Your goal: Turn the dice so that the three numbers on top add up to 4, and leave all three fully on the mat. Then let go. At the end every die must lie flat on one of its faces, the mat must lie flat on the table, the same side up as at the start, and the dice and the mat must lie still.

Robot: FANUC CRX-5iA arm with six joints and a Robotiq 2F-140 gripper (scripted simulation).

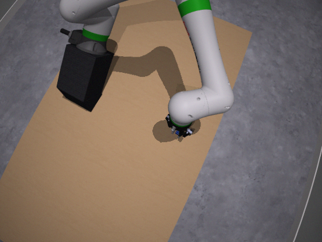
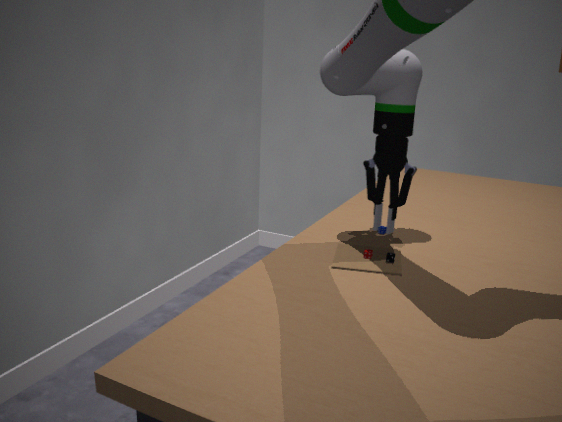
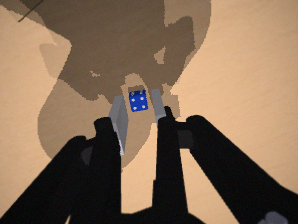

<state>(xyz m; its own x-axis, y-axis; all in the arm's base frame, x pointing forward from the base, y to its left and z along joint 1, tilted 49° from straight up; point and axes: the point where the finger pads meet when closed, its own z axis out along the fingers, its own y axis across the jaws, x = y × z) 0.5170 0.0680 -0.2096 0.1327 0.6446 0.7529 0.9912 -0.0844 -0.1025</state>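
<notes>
Right now the blue die is 3 cm below my hand and 1 cm to the left of it. The rest, counted from my hand: red die 19 cm to the left, 3 cm behind, 2 cm below; black die 18 cm to the left, 8 cm behind, 2 cm below; tan mat 19 cm to the left, 3 cm below, 3 cm behind.
</notes>
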